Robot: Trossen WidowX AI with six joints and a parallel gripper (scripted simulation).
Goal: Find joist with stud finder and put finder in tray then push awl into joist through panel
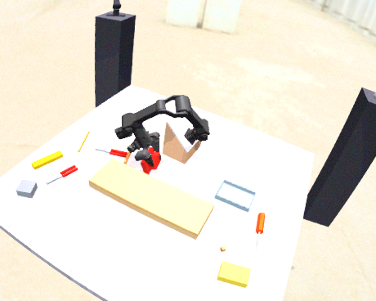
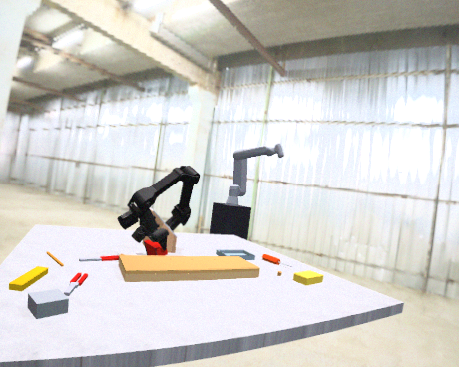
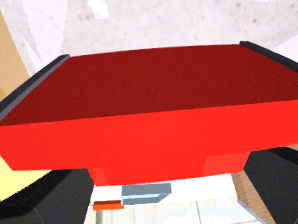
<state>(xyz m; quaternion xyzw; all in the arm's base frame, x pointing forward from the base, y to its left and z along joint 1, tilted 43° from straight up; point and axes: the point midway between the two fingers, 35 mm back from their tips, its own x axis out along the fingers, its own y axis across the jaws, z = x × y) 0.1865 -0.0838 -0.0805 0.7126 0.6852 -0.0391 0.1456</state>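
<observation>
Right now the red stud finder is 1 cm behind my gripper tip. The rest, counted from my gripper tip: pencil: 41 cm to the right, 5 cm below; tray: 40 cm to the left, 4 cm below; awl: 3 cm behind, 16 cm to the right, 4 cm below.
</observation>
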